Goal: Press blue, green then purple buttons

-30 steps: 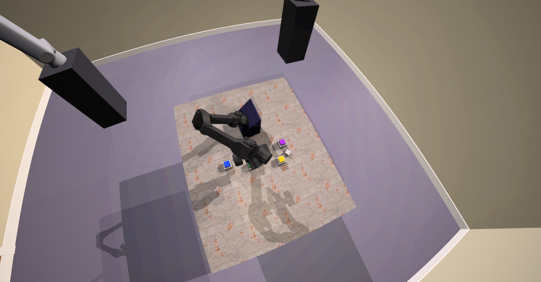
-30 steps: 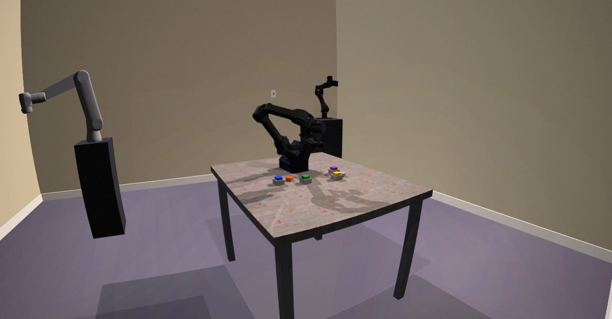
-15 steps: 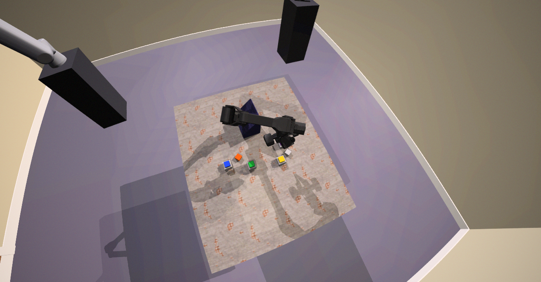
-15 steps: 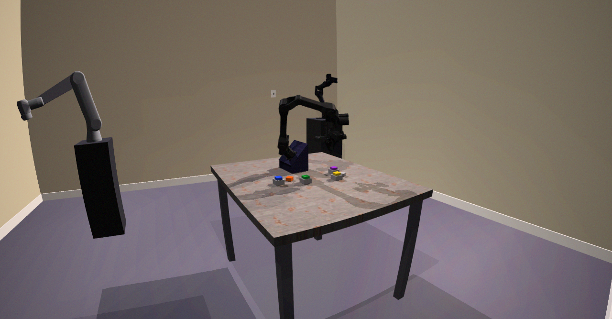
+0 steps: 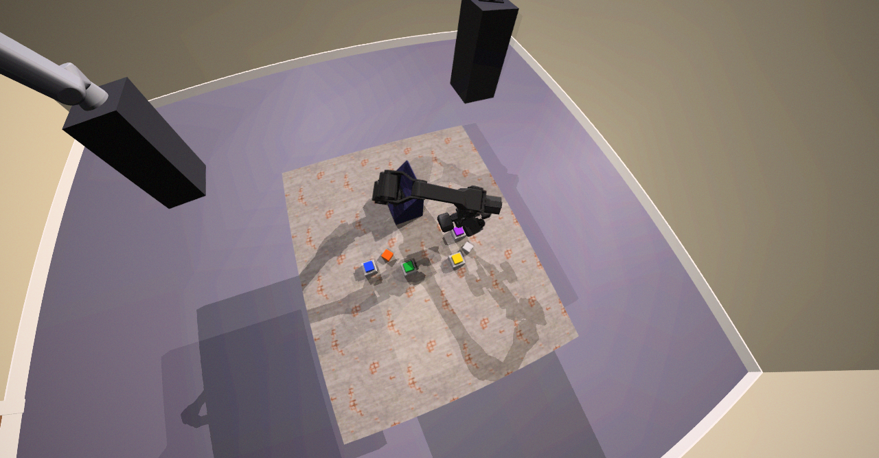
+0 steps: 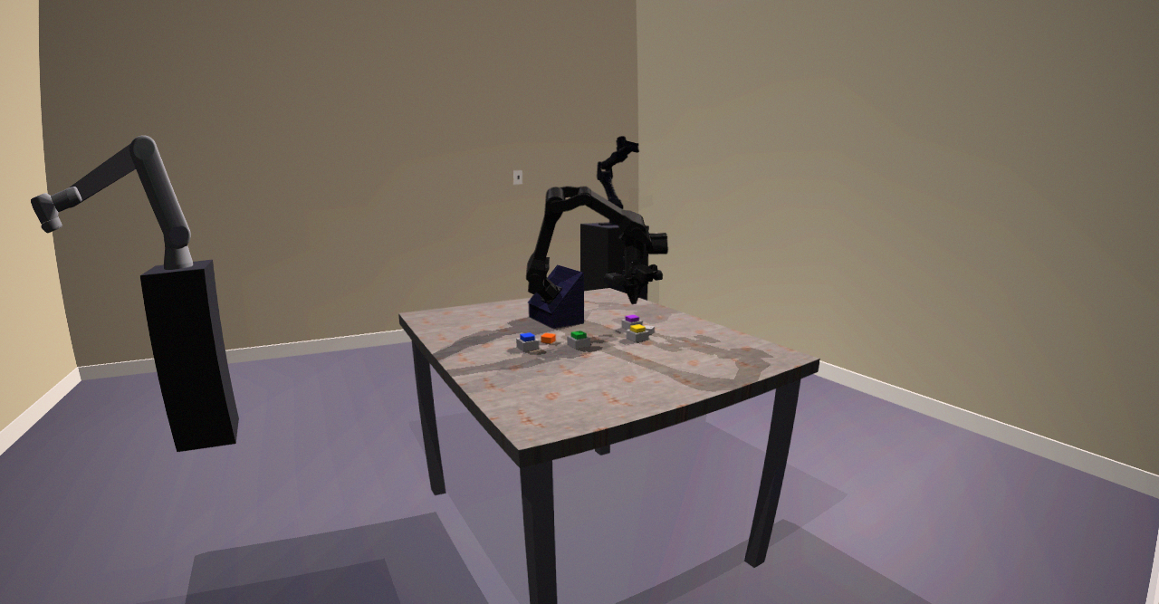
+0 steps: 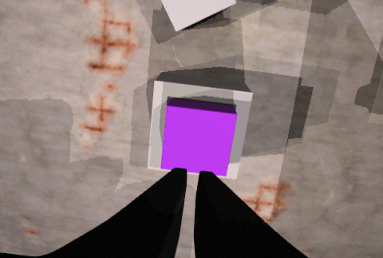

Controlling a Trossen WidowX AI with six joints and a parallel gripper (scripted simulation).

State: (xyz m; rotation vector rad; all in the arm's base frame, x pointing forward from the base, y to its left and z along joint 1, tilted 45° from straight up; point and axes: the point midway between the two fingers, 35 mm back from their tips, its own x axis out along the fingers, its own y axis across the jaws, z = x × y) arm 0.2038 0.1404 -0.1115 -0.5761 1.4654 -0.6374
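The purple button is 5 cm below my gripper tip. The rest, counted from my gripper tip: green button: 6 cm ahead, 24 cm to the right, 5 cm below; small white block: 7 cm ahead, 1 cm to the left, 7 cm below; yellow button: 10 cm ahead, 6 cm to the right, 5 cm below.
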